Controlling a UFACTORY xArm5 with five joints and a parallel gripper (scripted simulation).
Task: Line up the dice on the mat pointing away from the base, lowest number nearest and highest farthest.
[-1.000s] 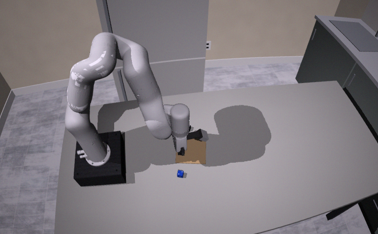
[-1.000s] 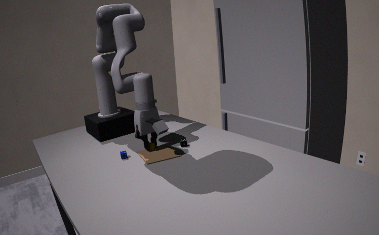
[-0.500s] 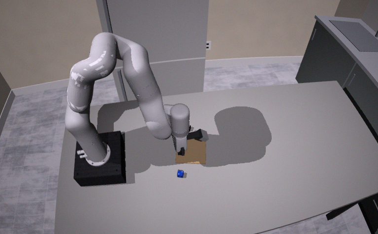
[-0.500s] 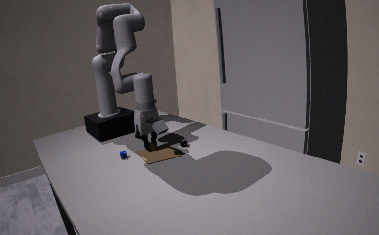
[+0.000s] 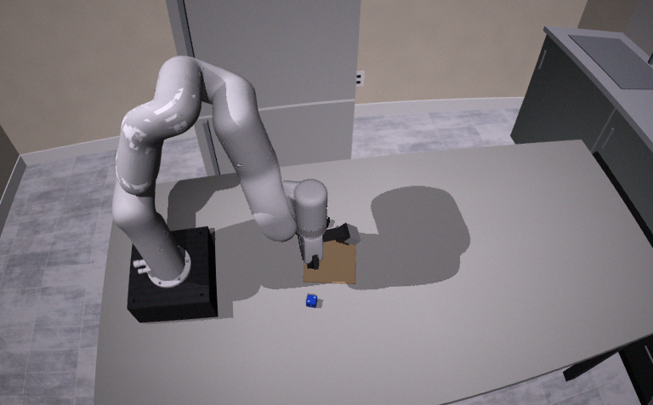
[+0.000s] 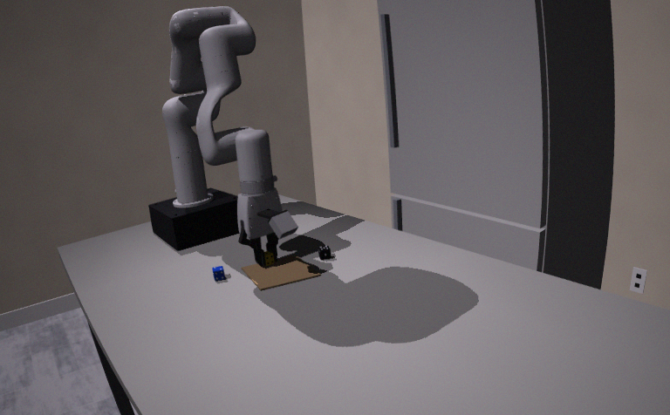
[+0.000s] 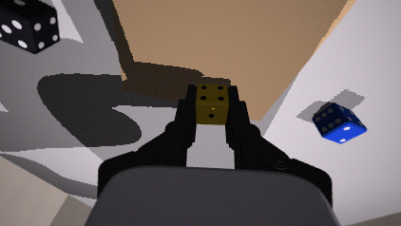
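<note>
The yellow die is 10 mm below my hand. Round my hand: black die (120 mm to the left, 70 mm ahead, 20 mm below); then blue die (120 mm to the right, 30 mm behind, 20 mm below); then mat (50 mm ahead, 30 mm below).
</note>
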